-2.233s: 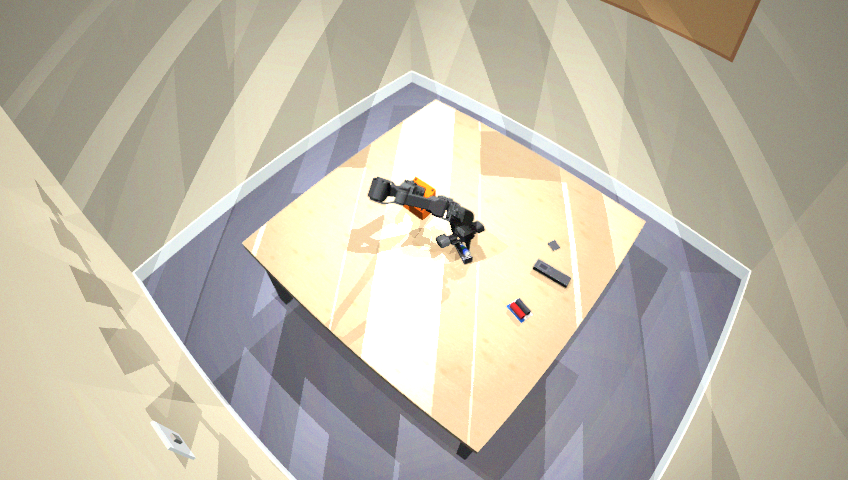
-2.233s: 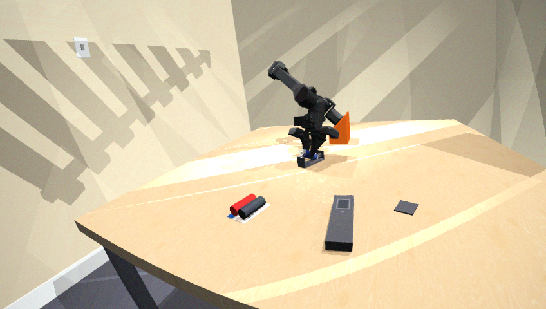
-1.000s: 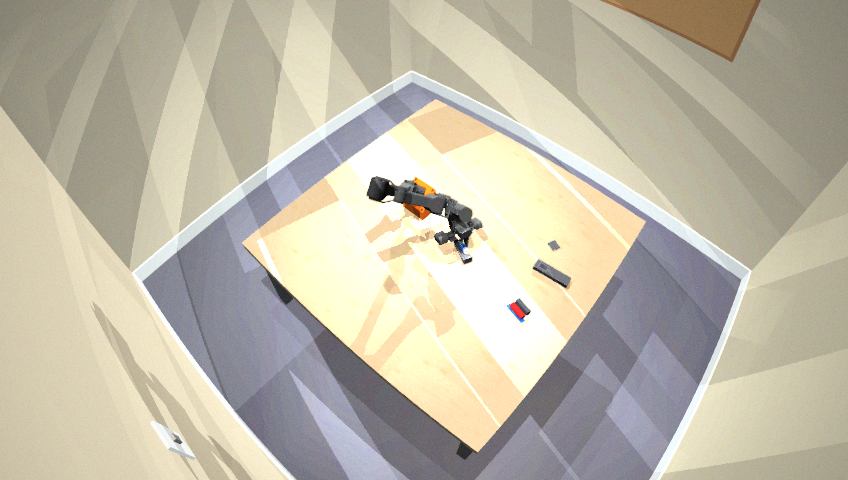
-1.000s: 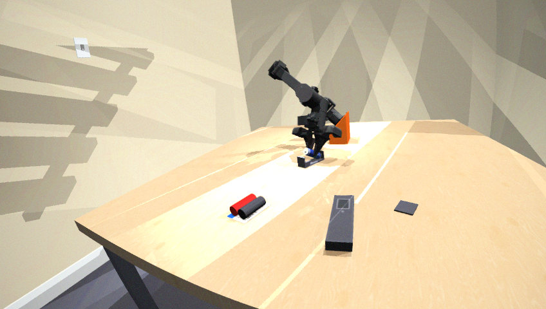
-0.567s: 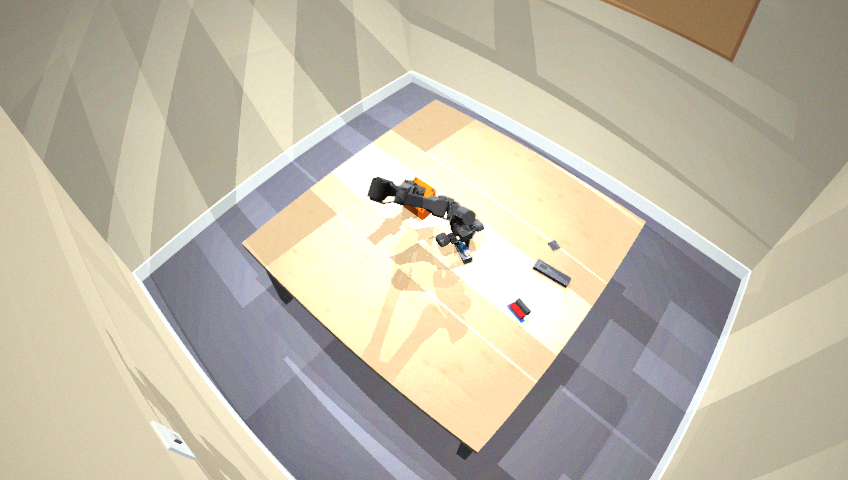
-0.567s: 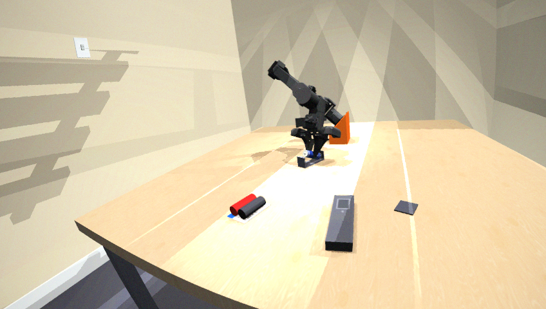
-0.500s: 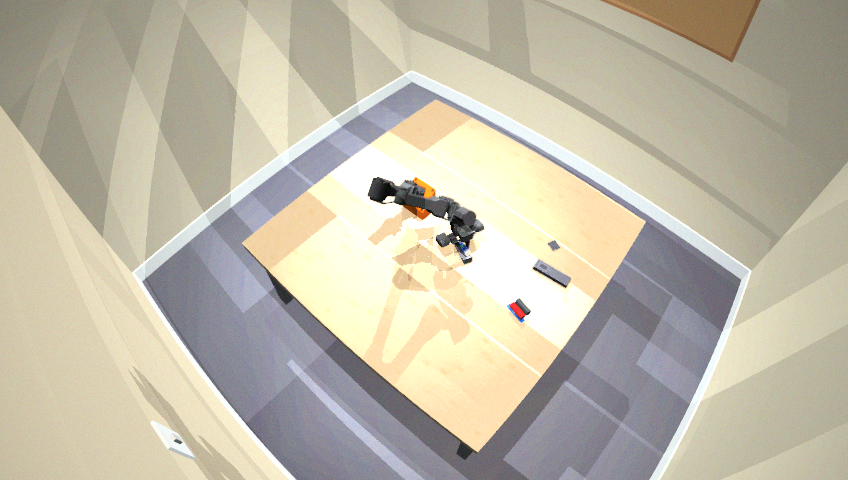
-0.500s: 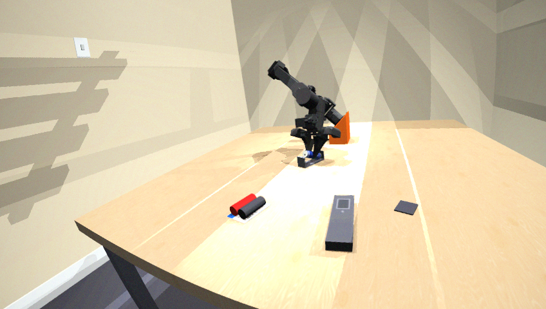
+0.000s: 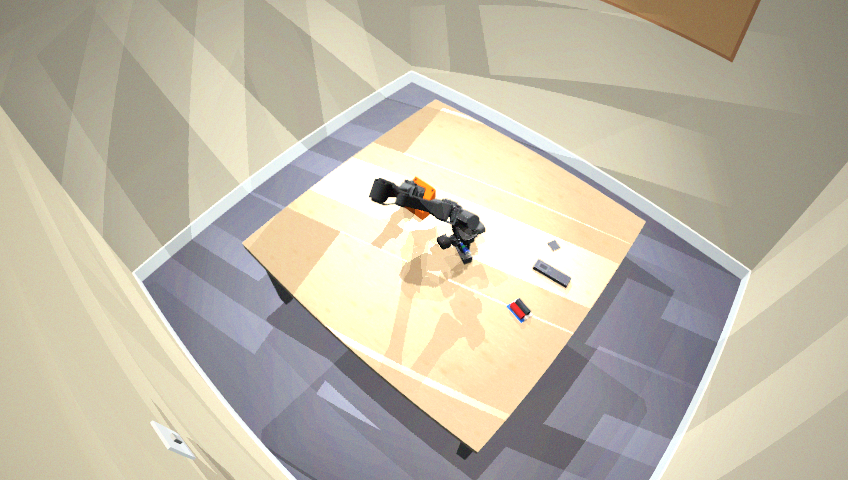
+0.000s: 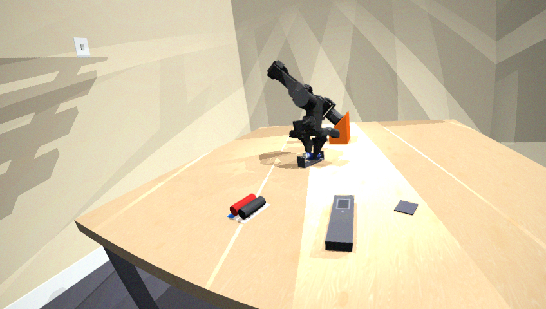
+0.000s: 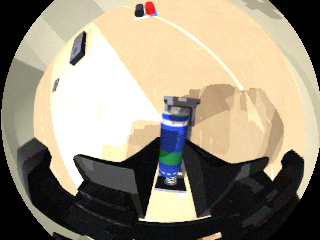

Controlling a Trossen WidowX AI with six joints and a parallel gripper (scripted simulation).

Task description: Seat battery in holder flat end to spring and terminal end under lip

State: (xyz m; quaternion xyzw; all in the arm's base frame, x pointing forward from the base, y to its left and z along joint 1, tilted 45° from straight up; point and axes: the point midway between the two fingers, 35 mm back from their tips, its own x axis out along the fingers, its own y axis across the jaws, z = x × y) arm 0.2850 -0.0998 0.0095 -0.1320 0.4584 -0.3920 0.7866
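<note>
The green battery is 10 mm above my gripper tip. The rest, counted from my gripper tip: white card (310 mm ahead, 90 mm to the right, 10 mm below); remote control (340 mm ahead, 130 mm to the left); battery door (280 mm ahead, 260 mm to the left, 20 mm below).
</note>
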